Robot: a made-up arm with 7 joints. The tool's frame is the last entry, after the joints.
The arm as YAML. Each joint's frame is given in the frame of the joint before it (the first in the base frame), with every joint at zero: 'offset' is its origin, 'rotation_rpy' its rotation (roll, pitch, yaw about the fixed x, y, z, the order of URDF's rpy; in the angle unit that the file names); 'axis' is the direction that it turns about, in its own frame. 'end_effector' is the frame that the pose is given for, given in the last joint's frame.
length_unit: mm
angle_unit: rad
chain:
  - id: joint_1
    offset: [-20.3, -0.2, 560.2]
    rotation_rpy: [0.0, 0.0, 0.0]
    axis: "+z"
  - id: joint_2
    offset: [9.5, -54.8, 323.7]
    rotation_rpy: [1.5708, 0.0, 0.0]
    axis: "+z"
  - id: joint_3
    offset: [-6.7, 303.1, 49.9]
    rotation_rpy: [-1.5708, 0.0, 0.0]
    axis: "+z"
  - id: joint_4
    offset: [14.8, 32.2, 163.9]
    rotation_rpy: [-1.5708, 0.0, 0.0]
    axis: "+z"
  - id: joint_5
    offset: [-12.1, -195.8, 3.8]
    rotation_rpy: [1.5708, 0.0, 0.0]
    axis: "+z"
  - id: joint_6
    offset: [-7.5, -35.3, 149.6]
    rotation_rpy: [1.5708, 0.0, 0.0]
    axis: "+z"
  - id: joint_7
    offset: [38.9, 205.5, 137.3]
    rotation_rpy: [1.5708, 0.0, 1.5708]
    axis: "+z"
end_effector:
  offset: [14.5, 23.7, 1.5]
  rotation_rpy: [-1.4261, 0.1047, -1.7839]
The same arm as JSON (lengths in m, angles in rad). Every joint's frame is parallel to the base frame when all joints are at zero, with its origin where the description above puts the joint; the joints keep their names.
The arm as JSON. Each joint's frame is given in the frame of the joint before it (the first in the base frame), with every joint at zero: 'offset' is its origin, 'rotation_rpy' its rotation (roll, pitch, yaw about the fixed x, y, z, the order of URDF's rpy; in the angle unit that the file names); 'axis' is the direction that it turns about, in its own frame. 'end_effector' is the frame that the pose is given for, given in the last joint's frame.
{"length_unit": "m", "angle_unit": "rad", "chain": [{"id": "joint_1", "offset": [-0.0203, -0.0002, 0.5602], "rotation_rpy": [0.0, 0.0, 0.0], "axis": [0.0, 0.0, 1.0]}, {"id": "joint_2", "offset": [0.0095, -0.0548, 0.3237], "rotation_rpy": [0.0, 0.0, 0.0], "axis": [0.0, -1.0, 0.0]}, {"id": "joint_3", "offset": [-0.0067, -0.0499, 0.3031], "rotation_rpy": [0.0, 0.0, 0.0], "axis": [0.0, 0.0, 1.0]}, {"id": "joint_4", "offset": [0.0148, 0.0322, 0.1639], "rotation_rpy": [0.0, 0.0, 0.0], "axis": [0.0, 1.0, 0.0]}, {"id": "joint_5", "offset": [-0.0121, 0.0038, 0.1958], "rotation_rpy": [0.0, 0.0, 0.0], "axis": [0.0, 0.0, 1.0]}, {"id": "joint_6", "offset": [-0.0075, -0.0353, 0.1496], "rotation_rpy": [0.0, 0.0, 0.0], "axis": [0.0, -1.0, 0.0]}, {"id": "joint_7", "offset": [0.0389, -0.1373, 0.2055], "rotation_rpy": [0.0, 0.0, 0.0], "axis": [1.0, 0.0, 0.0]}], "end_effector": {"offset": [0.0015, -0.0237, 0.0145], "rotation_rpy": [0.1673, 0.2119, 1.6779]}}
